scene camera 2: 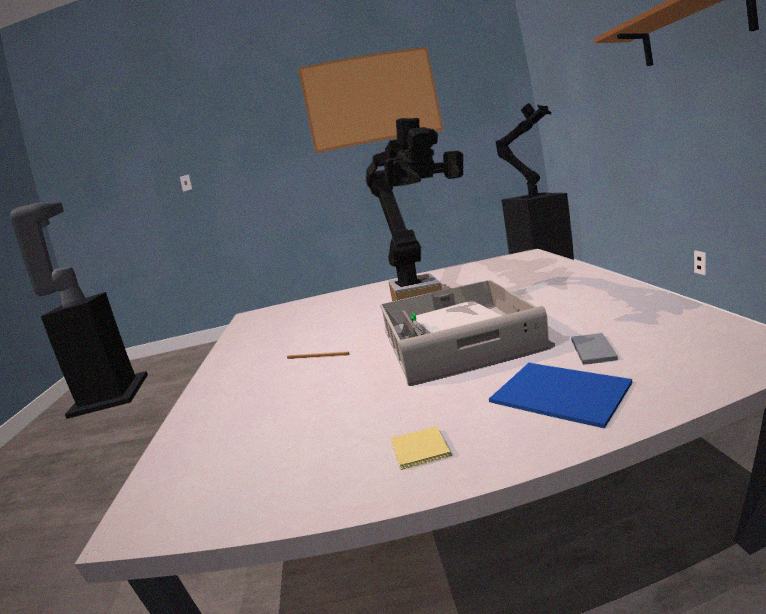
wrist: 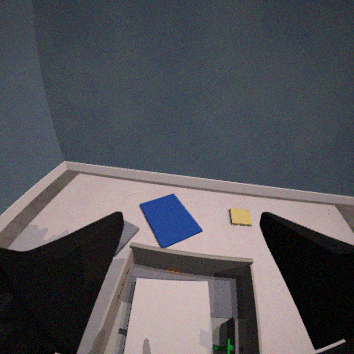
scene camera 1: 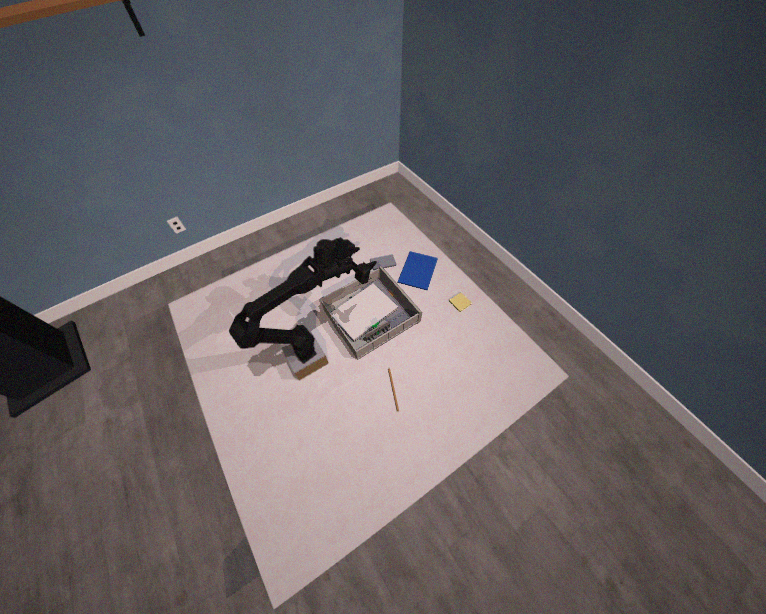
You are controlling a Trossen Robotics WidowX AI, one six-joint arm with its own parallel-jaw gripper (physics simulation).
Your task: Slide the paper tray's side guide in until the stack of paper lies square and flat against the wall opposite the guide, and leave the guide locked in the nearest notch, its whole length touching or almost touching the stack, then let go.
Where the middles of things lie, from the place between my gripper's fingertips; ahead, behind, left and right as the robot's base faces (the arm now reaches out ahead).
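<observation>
My hand: 35 cm above the white paper stack (scene camera 1: 356,317), 4 cm past it and 1 cm to the right of it. Counted from my hand: yellow sticky pad (scene camera 2: 424,446), well below, well ahead and a good way to the right; blue book (scene camera 2: 588,398), 38 cm below, 33 cm ahead and 3 cm to the left; small grey block (scene camera 2: 593,348), well below, a good way ahead and a good way to the left.
</observation>
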